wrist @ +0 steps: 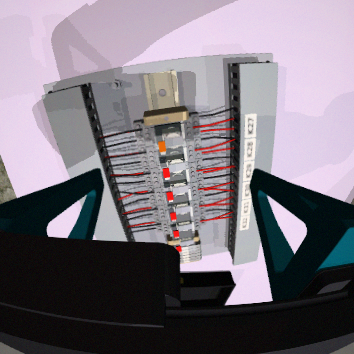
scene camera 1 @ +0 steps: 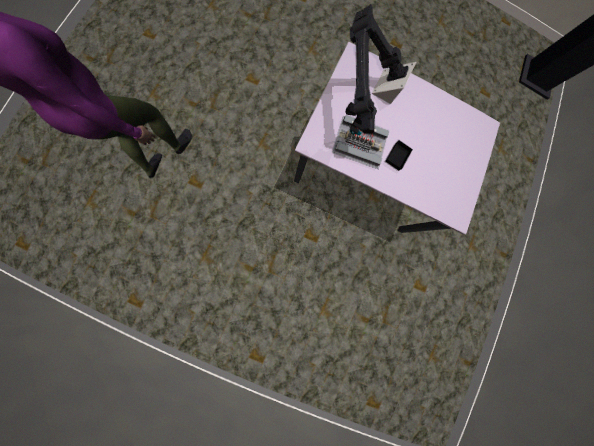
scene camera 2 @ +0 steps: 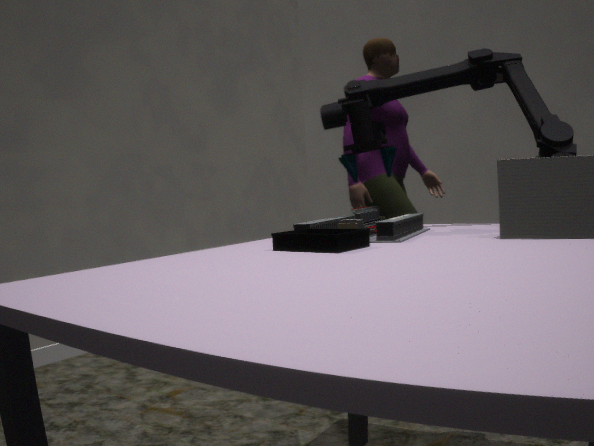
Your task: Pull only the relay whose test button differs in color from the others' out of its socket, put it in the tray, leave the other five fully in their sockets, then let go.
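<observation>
My gripper is open and empty, above the relay panel. In the wrist view its teal fingers stand left and right of the relay row. The relay with the orange test button is at the top end of the row, beside the tan end block, seated in its socket. The other relays, with red test buttons, line up below it in their sockets; the lowest are small in view. The black tray stands beside the panel and looks empty in scene camera 1.
Grey wire ducts run along both sides of the row, with red and black wires between. A label strip is on the right duct. The arm's pale base block stands on the table. A person stands beyond the table.
</observation>
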